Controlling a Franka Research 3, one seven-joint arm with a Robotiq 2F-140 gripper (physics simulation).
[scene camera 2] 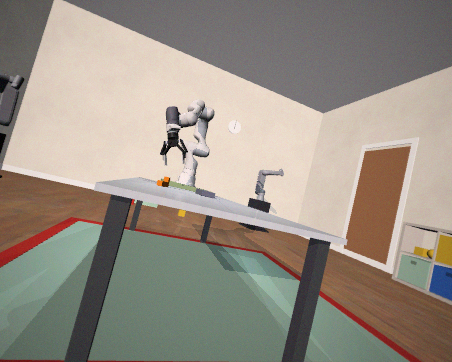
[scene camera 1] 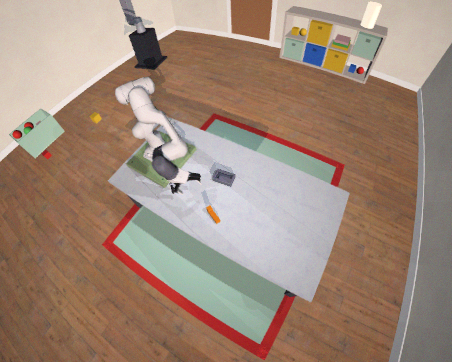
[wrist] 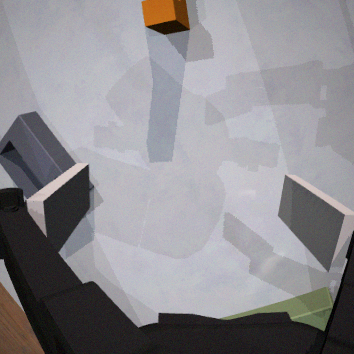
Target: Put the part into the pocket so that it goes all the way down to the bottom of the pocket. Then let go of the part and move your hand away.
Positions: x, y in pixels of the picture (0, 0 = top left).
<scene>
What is my gripper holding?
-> Nothing.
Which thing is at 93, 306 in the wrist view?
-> My gripper.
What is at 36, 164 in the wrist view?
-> A dark grey pocket.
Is my gripper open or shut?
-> Open.
</scene>
